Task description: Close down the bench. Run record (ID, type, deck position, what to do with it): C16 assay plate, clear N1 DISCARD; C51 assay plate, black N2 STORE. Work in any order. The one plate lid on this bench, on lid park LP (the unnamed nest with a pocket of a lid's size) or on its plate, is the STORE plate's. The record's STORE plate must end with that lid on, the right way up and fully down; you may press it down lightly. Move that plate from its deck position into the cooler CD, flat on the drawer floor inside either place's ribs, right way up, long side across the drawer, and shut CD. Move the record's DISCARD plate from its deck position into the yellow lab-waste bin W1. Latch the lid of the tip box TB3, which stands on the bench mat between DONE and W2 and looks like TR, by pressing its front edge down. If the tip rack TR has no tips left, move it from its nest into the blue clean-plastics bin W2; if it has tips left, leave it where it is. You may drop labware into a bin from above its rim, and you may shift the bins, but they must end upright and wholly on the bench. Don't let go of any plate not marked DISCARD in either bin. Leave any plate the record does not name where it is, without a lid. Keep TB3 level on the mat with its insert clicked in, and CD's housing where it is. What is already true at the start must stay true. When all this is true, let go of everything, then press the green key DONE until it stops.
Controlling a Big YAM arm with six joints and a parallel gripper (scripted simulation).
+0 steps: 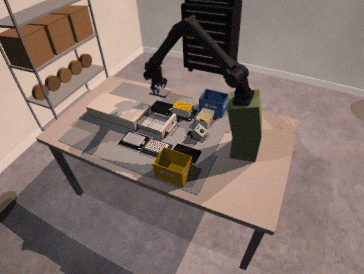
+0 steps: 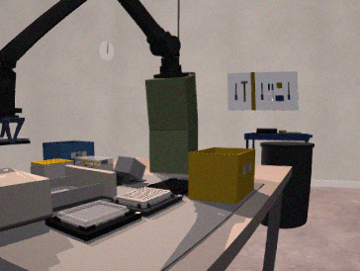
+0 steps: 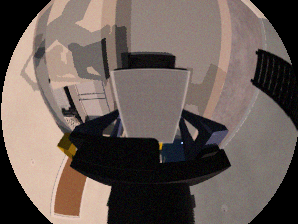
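Right now the cooler drawer is 6 cm behind my hand, 19 cm to the left of it and 12 cm below it. Round my hand: black plate: right at my hand; then black nest N2: 14 cm below; then clear plate lid: right at my hand.
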